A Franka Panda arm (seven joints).
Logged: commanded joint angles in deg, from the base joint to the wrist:
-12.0, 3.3, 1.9, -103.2, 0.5, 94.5, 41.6
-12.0, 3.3, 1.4, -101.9, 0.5, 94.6, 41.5
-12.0, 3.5, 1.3, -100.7, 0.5, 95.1, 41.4
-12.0, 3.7, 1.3, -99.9, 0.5, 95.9, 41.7
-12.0, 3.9, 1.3, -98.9, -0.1, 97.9, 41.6
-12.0, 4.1, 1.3, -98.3, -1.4, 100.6, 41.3
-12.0, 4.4, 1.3, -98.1, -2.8, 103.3, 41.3
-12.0, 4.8, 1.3, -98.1, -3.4, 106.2, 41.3
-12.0, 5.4, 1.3, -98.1, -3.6, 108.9, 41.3
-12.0, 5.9, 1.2, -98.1, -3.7, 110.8, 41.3
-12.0, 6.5, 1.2, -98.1, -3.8, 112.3, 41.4
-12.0, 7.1, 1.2, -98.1, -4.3, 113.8, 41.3
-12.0, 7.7, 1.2, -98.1, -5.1, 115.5, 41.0
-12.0, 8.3, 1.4, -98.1, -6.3, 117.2, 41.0
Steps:
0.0, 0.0, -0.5, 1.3, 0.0, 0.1, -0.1
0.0, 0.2, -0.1, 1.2, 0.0, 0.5, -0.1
0.0, 0.2, 0.0, 0.8, 0.0, 0.8, 0.3
0.0, 0.2, 0.0, 1.0, -0.6, 2.0, -0.1
0.0, 0.2, 0.0, 0.6, -1.3, 2.7, -0.3
0.0, 0.3, 0.0, 0.2, -1.4, 2.7, 0.0
0.0, 0.4, 0.0, 0.0, -0.6, 2.9, 0.0
0.0, 0.6, 0.0, 0.0, -0.2, 2.7, 0.0
0.0, 0.5, -0.1, 0.0, -0.1, 1.9, 0.0
0.0, 0.6, 0.0, 0.0, -0.1, 1.5, 0.1
0.0, 0.6, 0.0, 0.0, -0.5, 1.5, -0.1
0.0, 0.6, 0.0, 0.0, -0.8, 1.7, -0.3
0.0, 0.6, 0.2, 0.0, -1.2, 1.7, 0.0

